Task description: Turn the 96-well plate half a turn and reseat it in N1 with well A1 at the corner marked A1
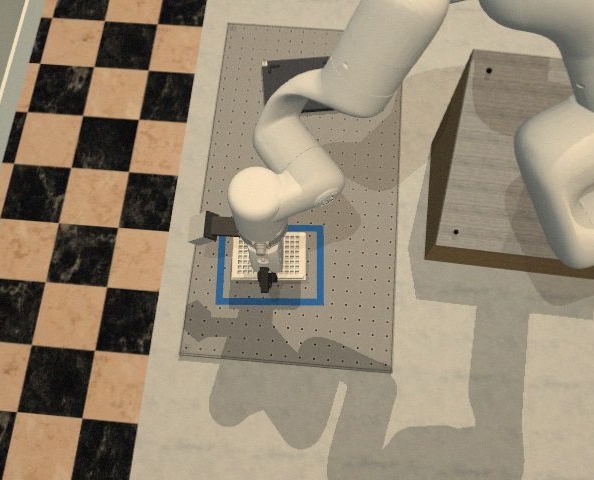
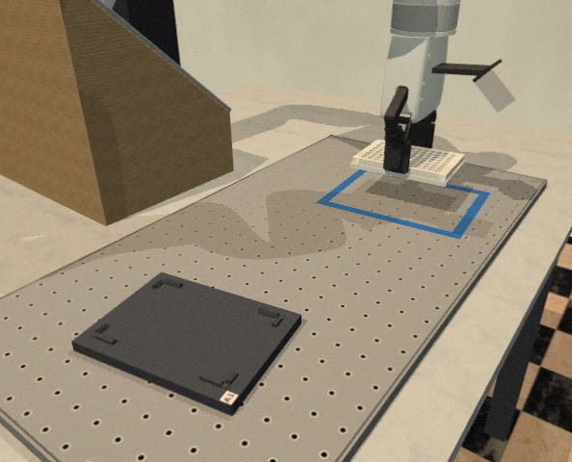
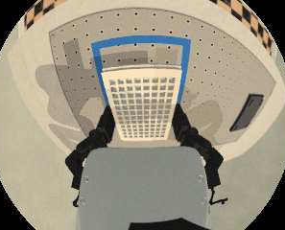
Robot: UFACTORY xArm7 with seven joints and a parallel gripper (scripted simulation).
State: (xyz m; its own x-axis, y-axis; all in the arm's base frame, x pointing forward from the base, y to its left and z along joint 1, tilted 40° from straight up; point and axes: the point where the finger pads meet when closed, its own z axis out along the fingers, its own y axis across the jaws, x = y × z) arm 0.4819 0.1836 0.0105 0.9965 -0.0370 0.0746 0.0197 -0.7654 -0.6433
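Right now my hand is 50 mm past the dark plate nest N1, 380 mm to the left of it and 60 mm above it. Round my hand: white 96-well plate: 10 mm below; A1 label: 30 mm ahead, 420 mm to the right, 50 mm below.
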